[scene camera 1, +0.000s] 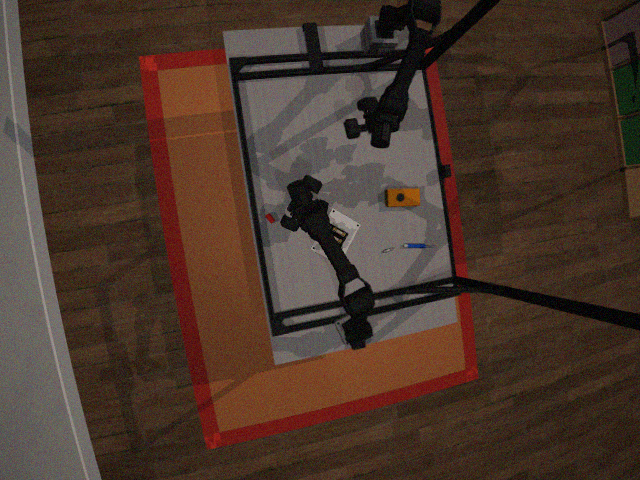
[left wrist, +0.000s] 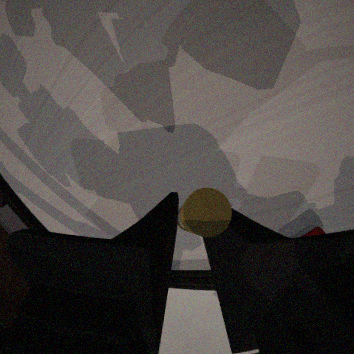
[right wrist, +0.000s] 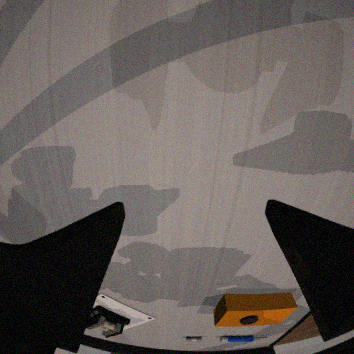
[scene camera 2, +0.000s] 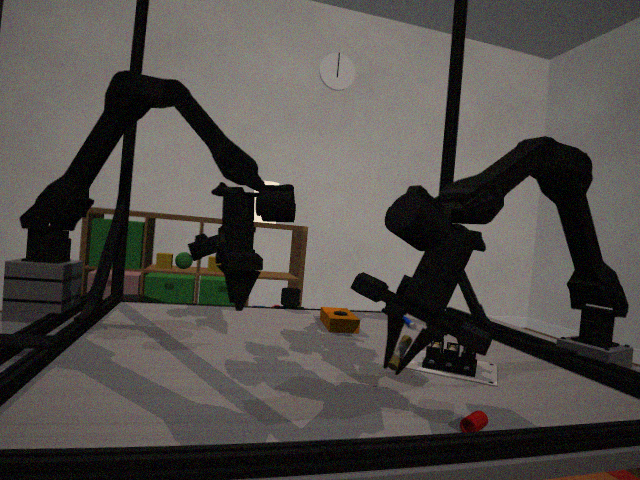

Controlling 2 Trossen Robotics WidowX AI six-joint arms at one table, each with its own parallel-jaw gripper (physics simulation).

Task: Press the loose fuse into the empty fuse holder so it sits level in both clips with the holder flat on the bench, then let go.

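Places are measured from the left arm's base along level axes (x ahead, y left, z up), in metres.
Pixels of known places: left gripper, between the fingertips: (left wrist: 187, 199) (scene camera 2: 390, 371); right gripper, between the fingertips: (scene camera 1: 363, 133) (right wrist: 196, 208) (scene camera 2: 235, 306); left arm's base, origin of its link: (scene camera 1: 352, 328) (scene camera 2: 594, 342); right arm's base, origin of its link: (scene camera 1: 384, 29) (scene camera 2: 46, 260).
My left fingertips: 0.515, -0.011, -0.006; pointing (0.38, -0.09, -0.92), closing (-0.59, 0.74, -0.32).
Note:
For each thing: its middle in the pictures, then the offset to it from my left fingertips, as dx, dy, dz.
- fuse, middle of its body: (left wrist: 193, 215) (scene camera 2: 400, 352) -0.016, -0.002, +0.024
- black fuse holder, middle of its body: (scene camera 2: 444, 355) (right wrist: 107, 322) (scene camera 1: 337, 236) -0.191, -0.079, -0.017
- orange box, middle of its body: (right wrist: 254, 311) (scene camera 2: 338, 318) (scene camera 1: 402, 197) -0.164, -0.373, -0.018
- blue-handled tool, middle of its body: (scene camera 2: 405, 320) (right wrist: 246, 338) (scene camera 1: 420, 246) -0.365, -0.369, -0.028
- small pale item, middle of its body: (right wrist: 193, 338) (scene camera 1: 387, 250) -0.322, -0.240, -0.030
- red cylinder, middle of its body: (left wrist: 306, 244) (scene camera 2: 474, 422) (scene camera 1: 270, 218) -0.032, +0.112, -0.026
The fuse (scene camera 2: 401, 350) (left wrist: 206, 212) is held tilted between the fingers of my left gripper (scene camera 2: 392, 365) (left wrist: 187, 199), one brass end cap toward the left wrist camera. This gripper is shut on it, above the bench and left of the holder in scene camera 2. The black fuse holder (scene camera 2: 449, 362) (right wrist: 120, 322) sits on its white plate (scene camera 1: 348, 222) (scene camera 2: 486, 373) (right wrist: 137, 315), which lies flat on the bench; the left arm hides part of it in scene camera 1. Brass-capped fuses (scene camera 1: 339, 232) show in it. The empty slot cannot be made out. My right gripper (scene camera 2: 239, 305) (right wrist: 196, 208) is open and empty, high above the bench.
An orange box (scene camera 1: 410, 197) (scene camera 2: 341, 322) (right wrist: 257, 310) stands away from the holder. A blue-handled tool (scene camera 1: 415, 245) (right wrist: 241, 339) lies near a small pale item (scene camera 1: 387, 250) (right wrist: 194, 338). A red cylinder (scene camera 1: 270, 218) (scene camera 2: 474, 422) (left wrist: 315, 232) lies near the black frame.

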